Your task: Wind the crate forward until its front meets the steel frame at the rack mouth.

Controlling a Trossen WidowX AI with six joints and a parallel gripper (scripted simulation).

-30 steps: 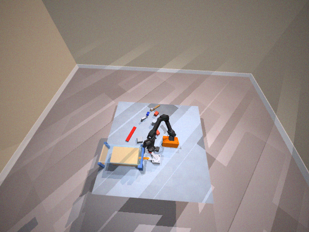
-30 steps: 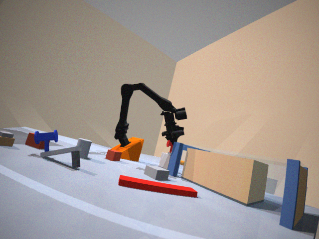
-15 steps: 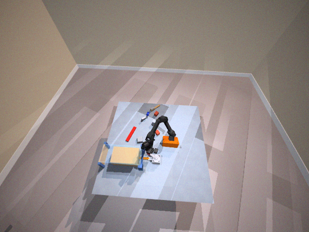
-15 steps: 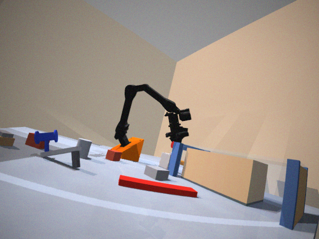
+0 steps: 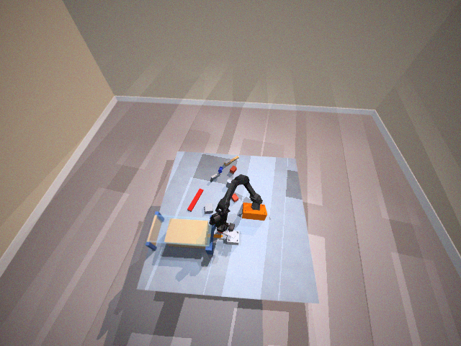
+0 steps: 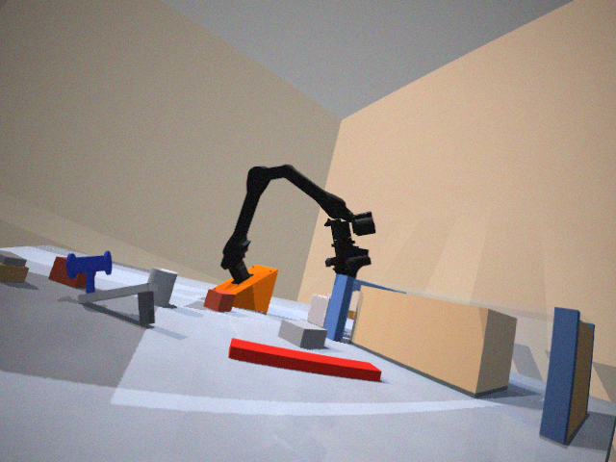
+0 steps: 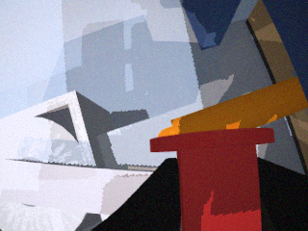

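The red-knobbed winch handle is 40 mm behind my gripper tip and 30 mm below it. Round my gripper tip: red knob: 10 mm behind, 20 mm to the right; blue frame: 60 mm ahead, 10 mm to the left, 30 mm below; winch: 110 mm behind, 20 mm to the left, 100 mm below.
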